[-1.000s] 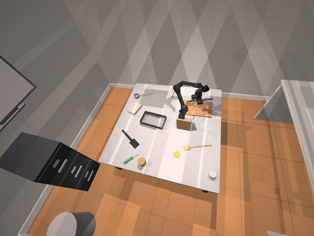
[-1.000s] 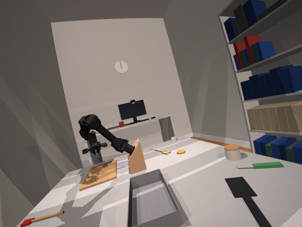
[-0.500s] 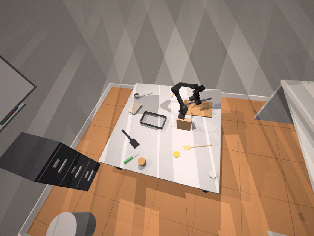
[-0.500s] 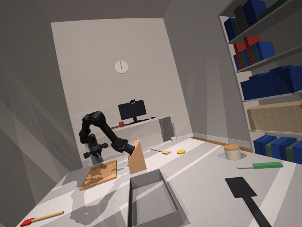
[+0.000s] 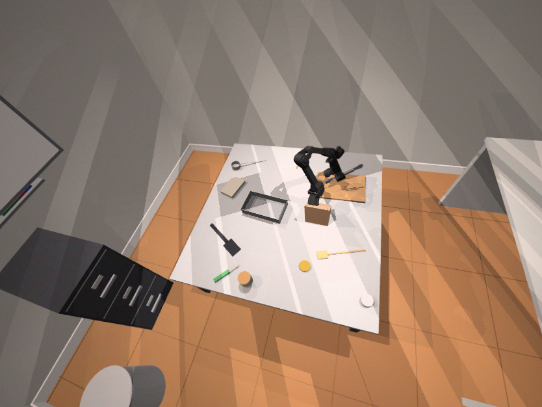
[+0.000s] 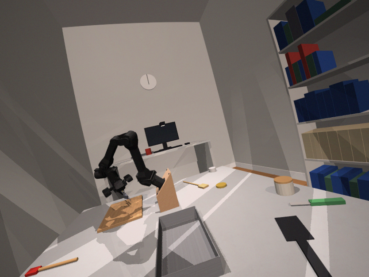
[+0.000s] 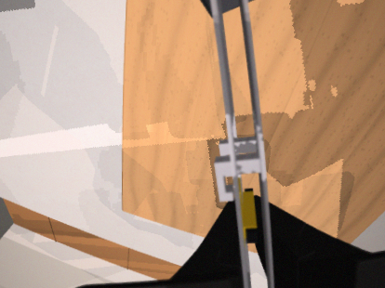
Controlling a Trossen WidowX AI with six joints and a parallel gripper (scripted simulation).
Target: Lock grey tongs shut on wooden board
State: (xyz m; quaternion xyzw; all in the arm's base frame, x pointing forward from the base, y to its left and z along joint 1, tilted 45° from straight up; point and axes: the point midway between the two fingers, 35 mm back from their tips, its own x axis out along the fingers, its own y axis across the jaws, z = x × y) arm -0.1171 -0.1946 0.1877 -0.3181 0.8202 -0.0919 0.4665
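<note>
My gripper tip is now 10 cm above the wooden board and 2 cm to the left of it. Round my gripper tip: red spatula 37 cm ahead, 26 cm to the right, 10 cm below; roasting tin 49 cm ahead, 30 cm to the left, 8 cm below; yellow disc 64 cm to the left, 10 cm below, 9 cm ahead.
</note>
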